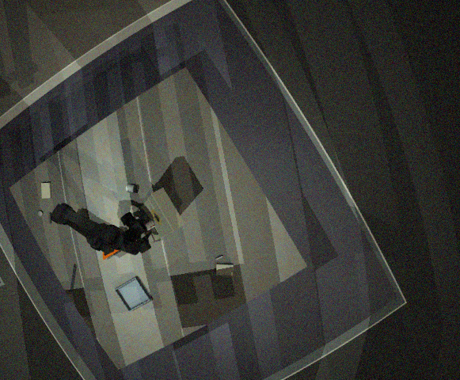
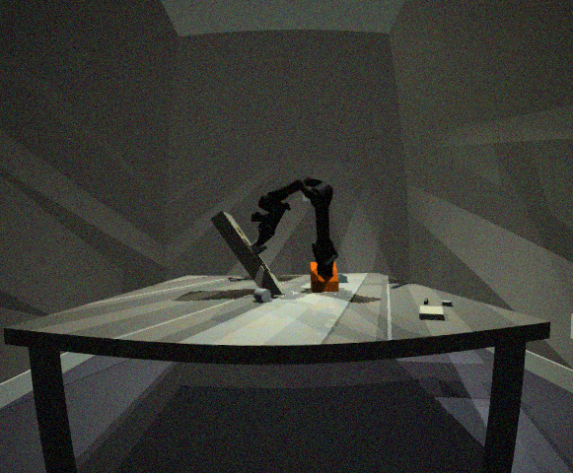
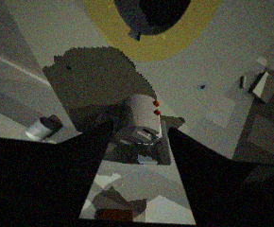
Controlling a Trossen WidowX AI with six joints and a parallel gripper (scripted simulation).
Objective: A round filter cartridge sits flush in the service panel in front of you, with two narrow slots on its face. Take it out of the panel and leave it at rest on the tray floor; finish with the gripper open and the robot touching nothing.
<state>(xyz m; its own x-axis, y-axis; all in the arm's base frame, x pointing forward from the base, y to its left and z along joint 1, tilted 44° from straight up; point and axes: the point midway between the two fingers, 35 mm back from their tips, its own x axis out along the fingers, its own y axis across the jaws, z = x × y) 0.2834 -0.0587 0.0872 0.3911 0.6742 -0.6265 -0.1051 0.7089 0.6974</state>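
The round filter cartridge lies right at my gripper tip. From my gripper tip the other things lie so: service panel 40 mm ahead, 20 mm to the left, 20 mm below; then tray 320 mm behind, 310 mm to the right, 180 mm below.
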